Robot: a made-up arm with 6 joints.
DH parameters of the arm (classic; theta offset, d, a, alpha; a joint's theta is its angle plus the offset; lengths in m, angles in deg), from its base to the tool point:
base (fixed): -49.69 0 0.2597 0
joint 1: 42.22 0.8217 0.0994 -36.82
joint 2: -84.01 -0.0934 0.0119 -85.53
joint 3: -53.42 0.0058 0.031 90
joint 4: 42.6 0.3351 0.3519 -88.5
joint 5: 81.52 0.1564 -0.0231 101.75
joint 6: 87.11 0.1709 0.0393 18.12
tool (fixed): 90.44 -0.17 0 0
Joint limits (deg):
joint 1: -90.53..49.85
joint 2: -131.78..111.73
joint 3: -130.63..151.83
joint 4: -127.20..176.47
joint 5: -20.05..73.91
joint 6: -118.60..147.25
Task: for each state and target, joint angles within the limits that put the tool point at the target. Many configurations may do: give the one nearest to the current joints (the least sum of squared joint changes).
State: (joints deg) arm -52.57 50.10 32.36 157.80 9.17 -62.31
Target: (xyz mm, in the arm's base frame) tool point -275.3 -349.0 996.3
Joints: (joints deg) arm -36.27 96.46 -5.28 164.38 11.95 -52.59
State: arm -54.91 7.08 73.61 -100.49 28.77 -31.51
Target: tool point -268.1 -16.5 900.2
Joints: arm -36.66 -38.58 93.17 -127.20 37.67 -61.15
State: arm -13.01 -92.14 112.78 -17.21 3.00 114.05
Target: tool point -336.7 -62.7 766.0
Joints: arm -45.53 -95.14 120.09 -25.91 17.06 94.74
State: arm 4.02 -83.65 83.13 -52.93 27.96 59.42
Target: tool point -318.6 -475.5 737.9
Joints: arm 5.30 -83.64 110.88 -55.95 35.16 53.74
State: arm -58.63 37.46 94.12 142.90 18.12 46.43
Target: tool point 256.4 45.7 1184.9
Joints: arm -47.87 30.38 79.63 143.58 28.38 38.18
